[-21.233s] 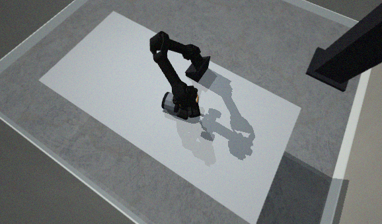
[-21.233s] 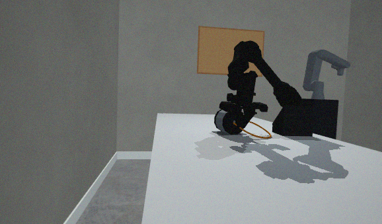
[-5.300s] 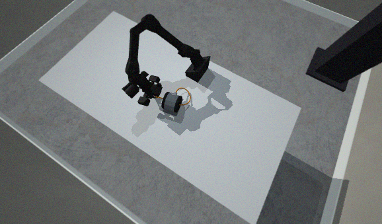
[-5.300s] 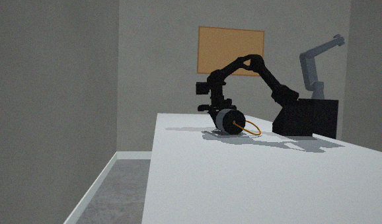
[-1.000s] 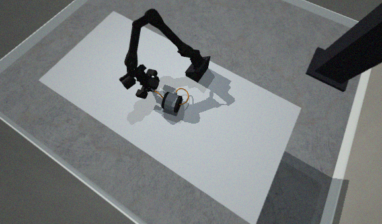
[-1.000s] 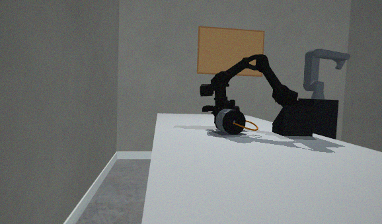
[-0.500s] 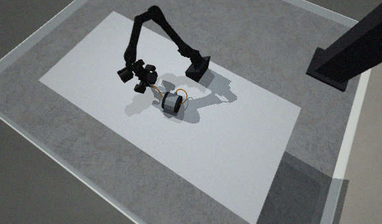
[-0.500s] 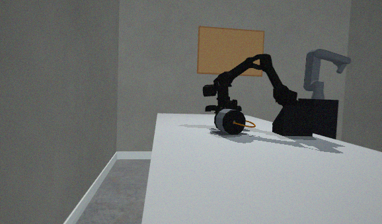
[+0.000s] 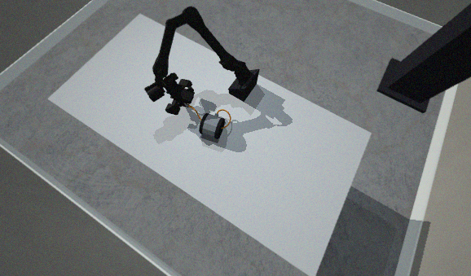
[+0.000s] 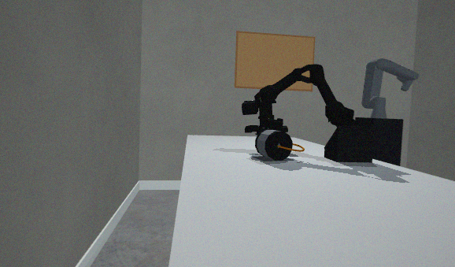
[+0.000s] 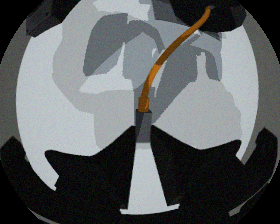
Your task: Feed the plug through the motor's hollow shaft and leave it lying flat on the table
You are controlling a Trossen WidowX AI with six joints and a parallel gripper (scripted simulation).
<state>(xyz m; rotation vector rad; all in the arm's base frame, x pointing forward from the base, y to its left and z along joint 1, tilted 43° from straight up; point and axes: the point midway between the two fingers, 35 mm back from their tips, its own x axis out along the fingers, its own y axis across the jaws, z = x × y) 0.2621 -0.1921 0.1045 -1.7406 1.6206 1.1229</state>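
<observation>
Now: hand 10 mm to the right of the plug and 30 mm above it.
</observation>
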